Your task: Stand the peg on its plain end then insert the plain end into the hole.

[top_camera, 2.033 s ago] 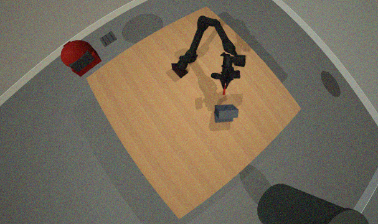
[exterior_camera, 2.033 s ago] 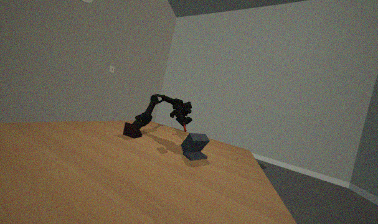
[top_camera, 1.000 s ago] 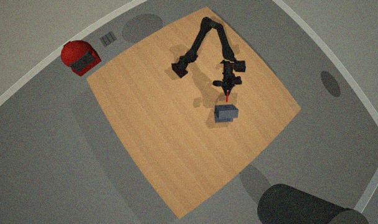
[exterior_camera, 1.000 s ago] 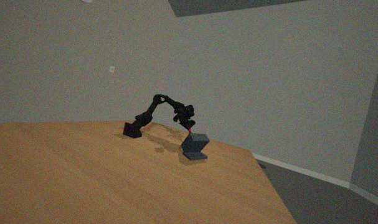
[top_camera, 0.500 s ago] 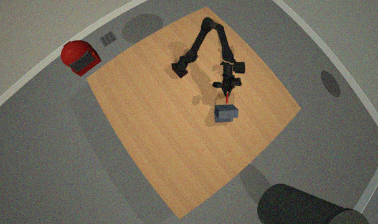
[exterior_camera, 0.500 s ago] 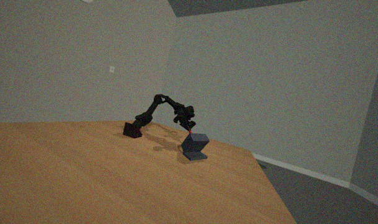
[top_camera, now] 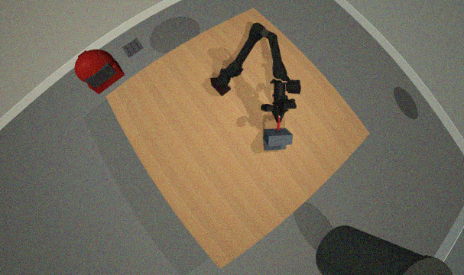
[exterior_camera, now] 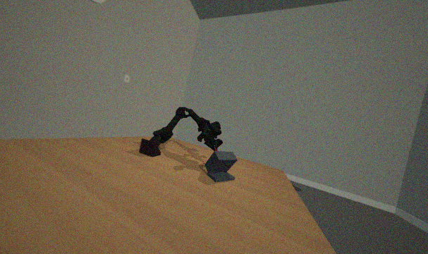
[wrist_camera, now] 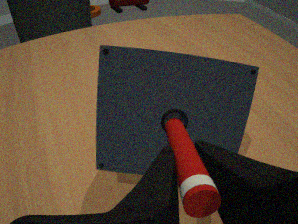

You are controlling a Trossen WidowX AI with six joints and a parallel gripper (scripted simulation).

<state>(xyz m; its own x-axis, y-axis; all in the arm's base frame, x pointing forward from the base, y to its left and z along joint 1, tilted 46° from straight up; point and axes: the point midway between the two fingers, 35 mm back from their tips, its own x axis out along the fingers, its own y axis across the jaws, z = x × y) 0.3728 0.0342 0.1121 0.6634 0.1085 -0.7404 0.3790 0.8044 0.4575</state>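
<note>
The red peg lies 1 cm to the left of my gripper tip, 1 cm behind it and 1 cm above it. From my gripper tip the other things lie so: blue-grey sloped panel (5 cm ahead, 4 cm to the right, 4 cm below).
</note>
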